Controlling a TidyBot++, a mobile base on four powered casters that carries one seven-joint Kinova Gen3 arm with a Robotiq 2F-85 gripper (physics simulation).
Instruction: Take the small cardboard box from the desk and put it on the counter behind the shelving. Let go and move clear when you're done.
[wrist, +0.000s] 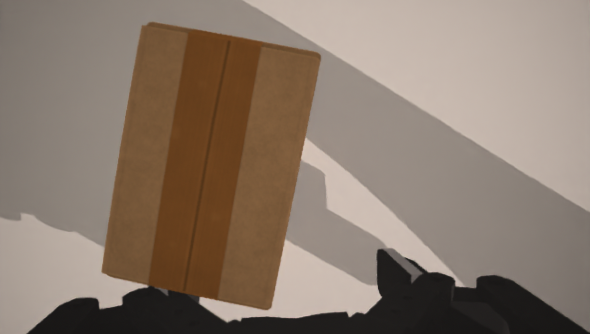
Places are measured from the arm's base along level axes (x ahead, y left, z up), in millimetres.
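Where they show: gripper, fingertip midpoint: (289, 273).
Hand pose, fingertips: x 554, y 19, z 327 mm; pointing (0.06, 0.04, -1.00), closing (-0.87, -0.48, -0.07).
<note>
After its pixels a point has its place.
The small cardboard box (205, 165) {z 374, x 601, y -18 mm}, brown with a darker tape band and a centre seam, lies on the pale desk surface (500, 65) {z 324, x 510, y -115 mm}. It fills the left and middle of the wrist view, its long sides leaning slightly right toward the top. My gripper (289, 273) {z 327, x 554, y 19 mm} is open and empty at the bottom of the view. The lower end of the box overlaps the left finger and hides its tip. The right fingertip shows apart from the box, to its lower right. The counter and the shelving do not show.
Broad grey shadows fall across the pale surface, around the box and diagonally down to the right. No edge of the surface and no other object can be made out.
</note>
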